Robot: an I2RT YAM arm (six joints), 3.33 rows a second.
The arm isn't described. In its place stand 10 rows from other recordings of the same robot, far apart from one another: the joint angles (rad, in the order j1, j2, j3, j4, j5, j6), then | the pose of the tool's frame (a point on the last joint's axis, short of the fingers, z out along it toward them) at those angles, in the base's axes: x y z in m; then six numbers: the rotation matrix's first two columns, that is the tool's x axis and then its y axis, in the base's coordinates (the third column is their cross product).
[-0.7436 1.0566 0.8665 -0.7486 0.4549 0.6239] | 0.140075 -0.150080 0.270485 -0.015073 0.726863 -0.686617 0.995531 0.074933 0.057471
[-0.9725 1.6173 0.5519 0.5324 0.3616 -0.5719] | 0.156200 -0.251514 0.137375 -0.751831 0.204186 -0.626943 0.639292 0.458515 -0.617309
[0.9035 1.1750 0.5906 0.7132 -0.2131 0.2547] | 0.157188 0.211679 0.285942 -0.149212 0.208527 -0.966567 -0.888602 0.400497 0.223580
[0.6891 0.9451 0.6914 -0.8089 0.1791 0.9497] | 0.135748 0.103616 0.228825 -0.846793 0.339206 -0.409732 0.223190 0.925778 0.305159
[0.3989 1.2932 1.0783 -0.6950 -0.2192 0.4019] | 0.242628 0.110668 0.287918 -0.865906 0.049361 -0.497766 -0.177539 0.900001 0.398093
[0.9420 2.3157 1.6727 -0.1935 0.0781 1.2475] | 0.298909 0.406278 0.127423 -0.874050 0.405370 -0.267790 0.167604 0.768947 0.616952
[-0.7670 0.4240 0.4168 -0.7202 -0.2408 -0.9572] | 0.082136 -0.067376 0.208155 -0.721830 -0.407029 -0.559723 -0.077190 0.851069 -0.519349
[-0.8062 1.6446 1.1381 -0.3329 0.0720 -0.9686] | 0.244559 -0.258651 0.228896 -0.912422 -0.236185 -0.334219 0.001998 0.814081 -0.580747
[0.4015 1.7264 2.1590 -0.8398 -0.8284 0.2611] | 0.310293 0.160237 0.492657 -0.581162 -0.057143 -0.811779 -0.762829 0.385701 0.518967
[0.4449 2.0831 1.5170 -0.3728 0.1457 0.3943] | 0.411022 0.190242 0.174712 -0.806311 0.036649 -0.590356 -0.041856 0.992041 0.118754
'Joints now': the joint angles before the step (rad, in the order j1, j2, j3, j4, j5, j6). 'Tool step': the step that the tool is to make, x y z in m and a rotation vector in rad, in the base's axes. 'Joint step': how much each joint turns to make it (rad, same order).
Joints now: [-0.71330 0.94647 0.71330 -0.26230 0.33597 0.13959]
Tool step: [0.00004 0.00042 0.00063 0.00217 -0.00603 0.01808]
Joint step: [-0.00155 -0.00307 0.00000 0.00154 -0.01993 -0.00461]
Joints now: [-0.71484 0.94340 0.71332 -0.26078 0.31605 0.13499]
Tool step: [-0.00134 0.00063 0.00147 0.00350 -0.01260 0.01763]
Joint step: [-0.00611 -0.00918 -0.00005 -0.00149 -0.02609 -0.00153]
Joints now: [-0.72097 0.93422 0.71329 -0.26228 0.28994 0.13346]
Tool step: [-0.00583 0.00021 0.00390 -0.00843 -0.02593 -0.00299]
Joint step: [-0.02141 -0.02607 -0.00308 0.00151 -0.02143 0.00155]
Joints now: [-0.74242 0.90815 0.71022 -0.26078 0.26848 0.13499]
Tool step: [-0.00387 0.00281 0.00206 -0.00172 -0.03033 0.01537]
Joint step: [-0.00767 -0.02763 -0.00922 0.00310 -0.02914 0.00769]
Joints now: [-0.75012 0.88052 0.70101 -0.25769 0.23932 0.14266]
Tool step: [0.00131 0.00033 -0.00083 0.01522 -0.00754 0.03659]
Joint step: [-0.00150 0.00304 0.00003 -0.00154 -0.04139 -0.00152]
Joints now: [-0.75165 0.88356 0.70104 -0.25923 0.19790 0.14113]
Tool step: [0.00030 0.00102 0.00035 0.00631 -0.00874 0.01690]
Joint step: [0.00151 -0.00306 -0.00001 -0.00153 -0.01843 0.00305]
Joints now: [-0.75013 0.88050 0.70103 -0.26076 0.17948 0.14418]
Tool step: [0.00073 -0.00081 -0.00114 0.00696 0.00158 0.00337]
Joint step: [-0.00153 0.00618 0.00002 -0.00002 -0.00614 0.00155]
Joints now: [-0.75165 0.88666 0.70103 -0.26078 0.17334 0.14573]
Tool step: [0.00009 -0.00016 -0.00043 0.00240 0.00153 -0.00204]
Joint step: [-0.00001 0.00149 -0.00004 -0.00149 0.00152 0.00154]
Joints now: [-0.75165 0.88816 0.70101 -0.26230 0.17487 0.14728]
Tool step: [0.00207 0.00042 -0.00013 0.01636 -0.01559 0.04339]
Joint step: [0.00000 0.00463 0.00152 0.00311 -0.04890 0.00152]
